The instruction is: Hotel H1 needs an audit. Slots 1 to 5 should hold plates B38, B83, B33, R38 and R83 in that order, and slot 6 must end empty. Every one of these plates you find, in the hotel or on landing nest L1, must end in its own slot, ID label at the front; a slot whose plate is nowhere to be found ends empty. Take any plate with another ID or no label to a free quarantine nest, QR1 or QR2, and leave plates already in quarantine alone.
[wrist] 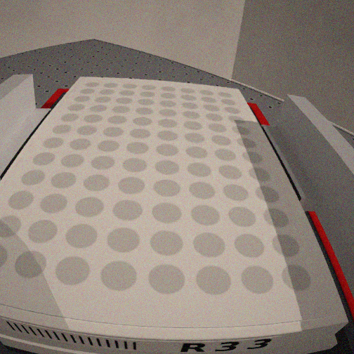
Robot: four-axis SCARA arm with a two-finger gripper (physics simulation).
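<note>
A white well plate [166,187] with rows of round grey wells fills most of the wrist view. Its front edge at the bottom carries a barcode on the left and the label R33, an ID outside the task's list. My gripper [156,101] is shut on this plate, with one grey finger along each long side. Red parts of a nest [333,262] show close beside and beneath the plate, at both far corners and along the near right side. The plate hides the rest of the nest, and whether it rests on it I cannot tell. The hotel does not show.
A dark grey perforated deck [95,57] shows beyond the far edge of the plate. Its edge runs down to the right, with a thin pale strip along it. Plain beige and grey-brown surfaces stand behind.
</note>
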